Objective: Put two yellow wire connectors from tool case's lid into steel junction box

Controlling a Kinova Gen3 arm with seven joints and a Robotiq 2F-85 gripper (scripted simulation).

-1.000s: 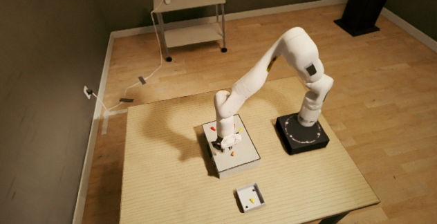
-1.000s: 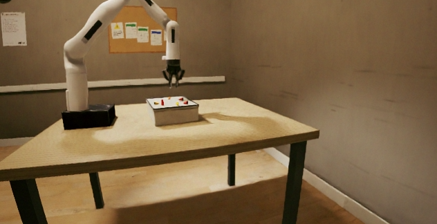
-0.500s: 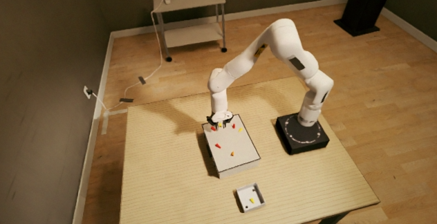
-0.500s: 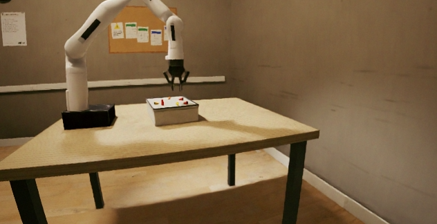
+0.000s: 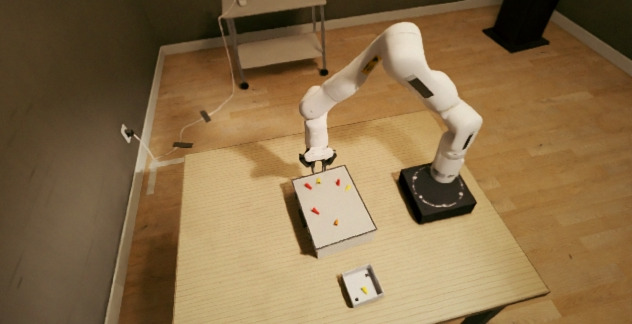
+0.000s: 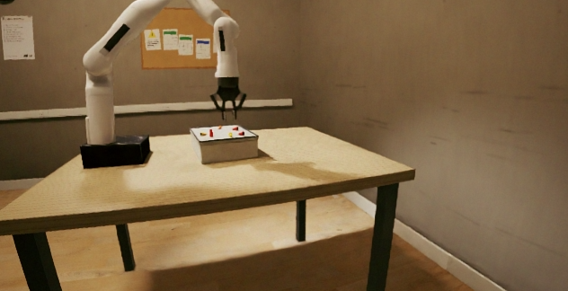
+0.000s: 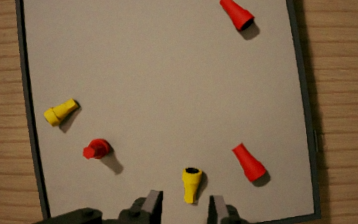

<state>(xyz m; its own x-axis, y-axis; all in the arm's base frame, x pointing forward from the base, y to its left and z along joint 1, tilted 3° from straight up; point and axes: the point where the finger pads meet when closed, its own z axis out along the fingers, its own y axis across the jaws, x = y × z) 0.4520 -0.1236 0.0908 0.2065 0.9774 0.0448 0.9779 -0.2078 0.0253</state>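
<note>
Right now my hand is 190 mm to the right of the orange connector and 70 mm above it. The rest, counted from my hand: grey tool case (110 mm to the left, 100 mm below, 10 mm behind).
</note>
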